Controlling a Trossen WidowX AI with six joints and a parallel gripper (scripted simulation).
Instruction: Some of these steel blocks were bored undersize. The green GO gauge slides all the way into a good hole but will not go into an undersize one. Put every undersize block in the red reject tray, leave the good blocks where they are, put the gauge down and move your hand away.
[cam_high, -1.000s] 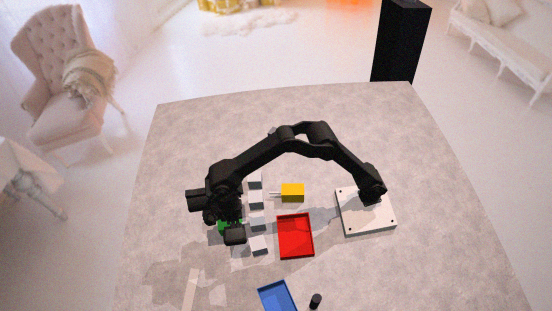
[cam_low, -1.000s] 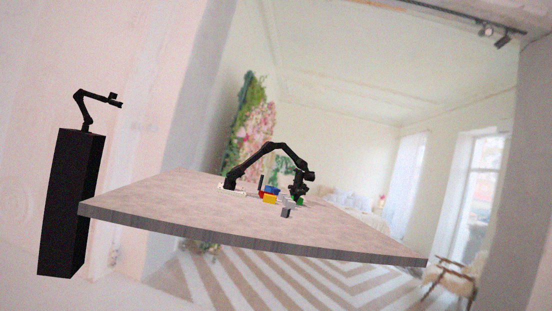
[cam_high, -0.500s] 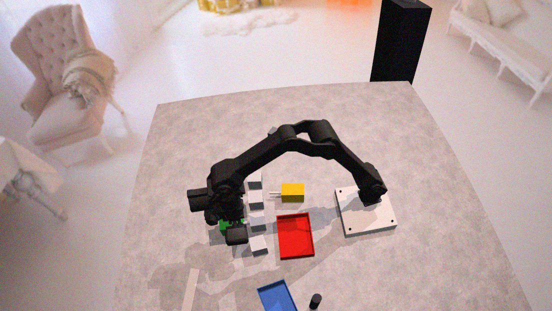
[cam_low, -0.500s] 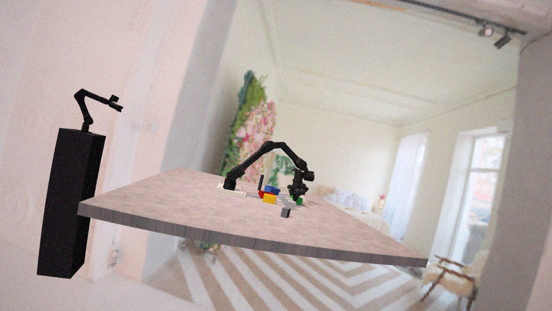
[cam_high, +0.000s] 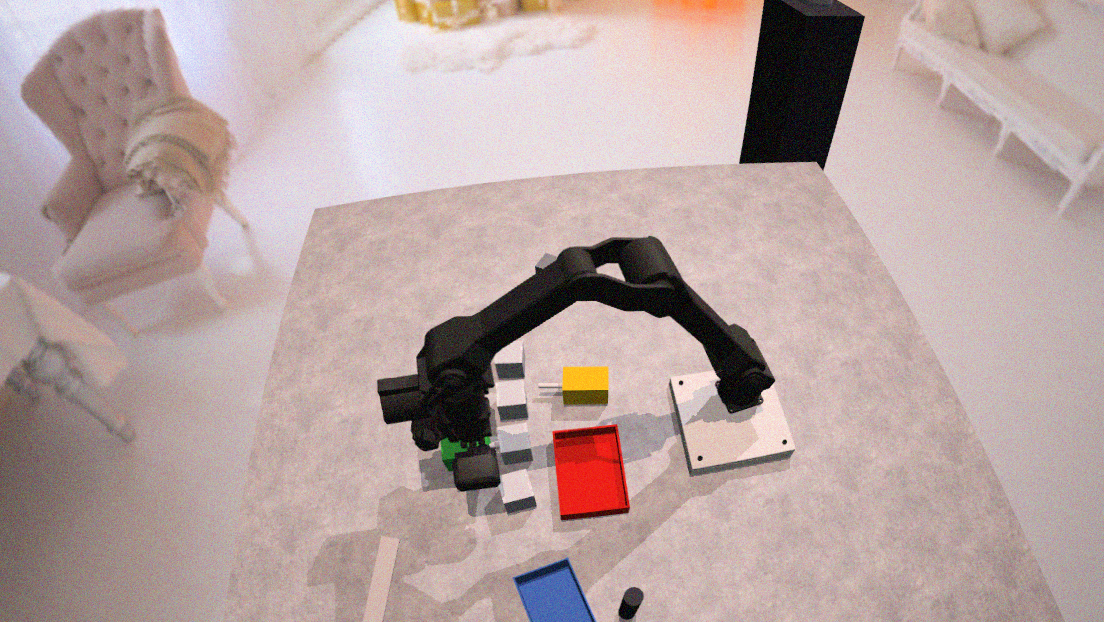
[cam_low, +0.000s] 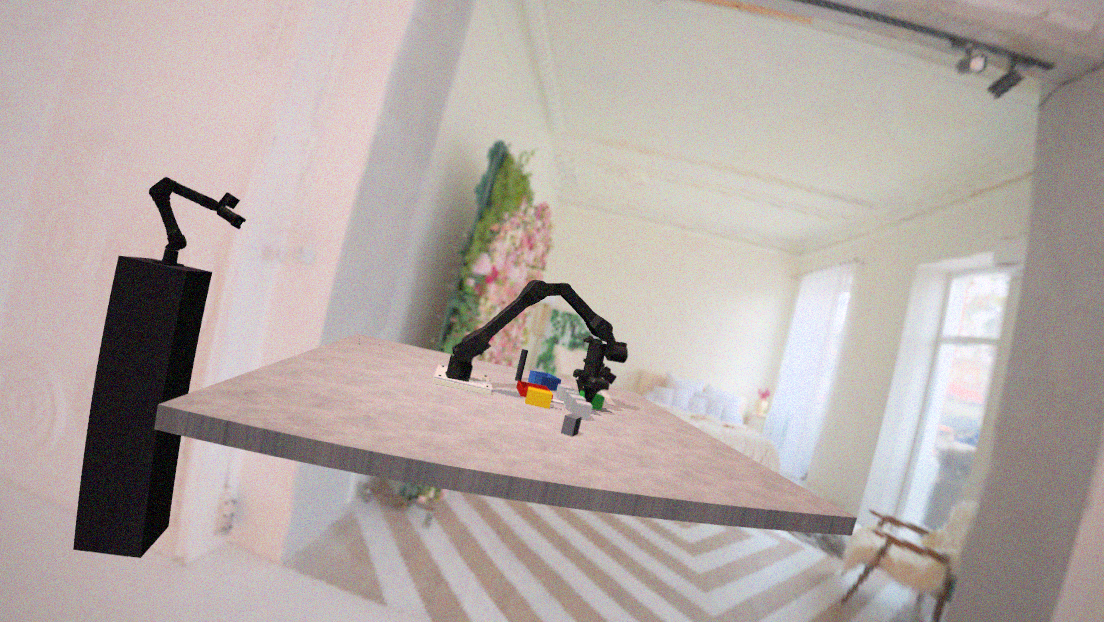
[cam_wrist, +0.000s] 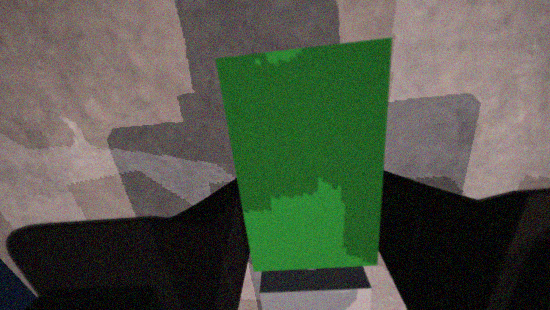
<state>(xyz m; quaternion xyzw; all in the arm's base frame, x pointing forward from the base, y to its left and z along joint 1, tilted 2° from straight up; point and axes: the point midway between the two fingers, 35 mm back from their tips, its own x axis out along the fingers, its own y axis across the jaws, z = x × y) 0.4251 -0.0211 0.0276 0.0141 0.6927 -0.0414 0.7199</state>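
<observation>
Right now my gripper tip is 160 mm past the yellow gauge, 80 mm to the left of it and 10 mm below it. Also, from my gripper tip: green GO gauge (20 mm above, 10 mm behind); then blue tray (270 mm to the left, 60 mm behind); then red reject tray (160 mm behind, 80 mm to the left).
</observation>
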